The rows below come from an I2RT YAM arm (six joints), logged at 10 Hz.
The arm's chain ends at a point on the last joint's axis. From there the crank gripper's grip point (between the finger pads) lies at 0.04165 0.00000 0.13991 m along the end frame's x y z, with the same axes.
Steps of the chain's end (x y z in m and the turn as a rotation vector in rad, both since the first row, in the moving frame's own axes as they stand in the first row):
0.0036 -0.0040 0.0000 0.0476 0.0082 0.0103
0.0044 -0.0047 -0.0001 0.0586 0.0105 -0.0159
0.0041 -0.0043 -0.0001 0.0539 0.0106 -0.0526
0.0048 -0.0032 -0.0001 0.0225 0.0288 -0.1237
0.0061 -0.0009 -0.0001 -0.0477 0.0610 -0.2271
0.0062 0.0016 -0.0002 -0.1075 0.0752 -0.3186
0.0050 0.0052 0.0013 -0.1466 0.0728 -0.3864
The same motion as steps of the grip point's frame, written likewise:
0.0048 -0.0102 -0.0005 0.0476 0.0082 0.0103
0.0058 -0.0136 -0.0008 0.0586 0.0105 -0.0159
0.0053 -0.0140 -0.0008 0.0539 0.0106 -0.0526
0.0083 -0.0117 -0.0014 0.0225 0.0288 -0.1237
0.0142 -0.0047 -0.0028 -0.0477 0.0610 -0.2271
0.0167 0.0015 -0.0038 -0.1075 0.0752 -0.3186
0.0156 0.0073 -0.0023 -0.1466 0.0728 -0.3864

